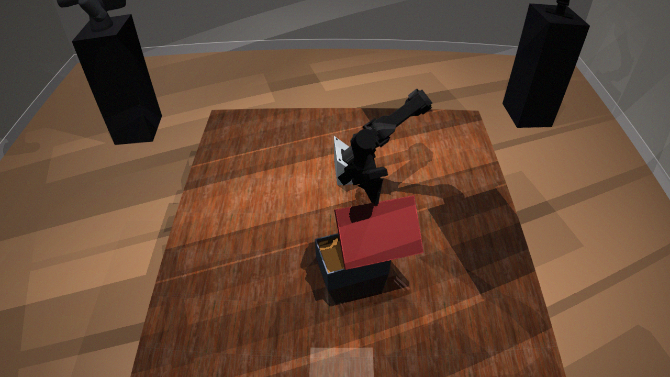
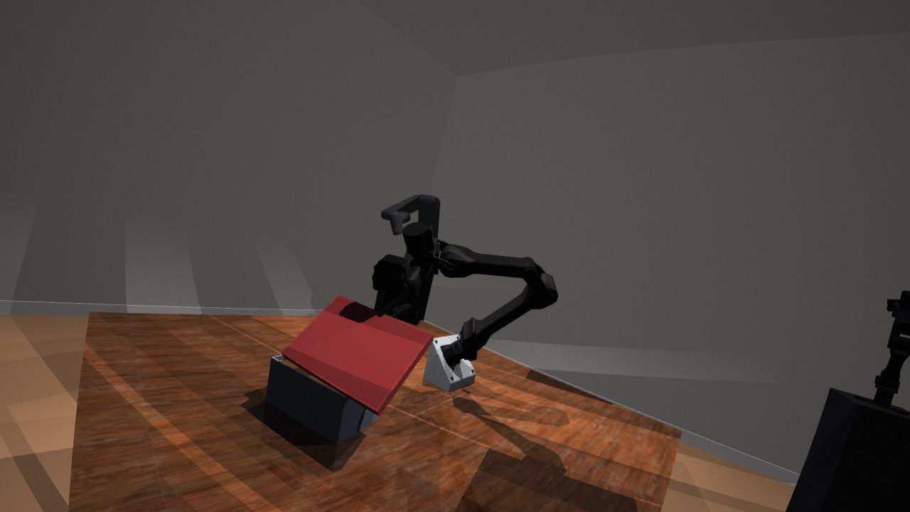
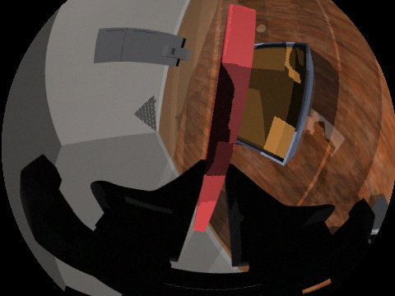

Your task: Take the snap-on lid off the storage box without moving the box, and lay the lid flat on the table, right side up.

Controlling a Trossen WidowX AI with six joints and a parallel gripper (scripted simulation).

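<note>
The red lid is 6 cm ahead of my gripper tip, 5 cm below it and 1 cm to the left of it. Round my gripper tip: storage box: 19 cm below, 7 cm to the right, 5 cm ahead.
</note>
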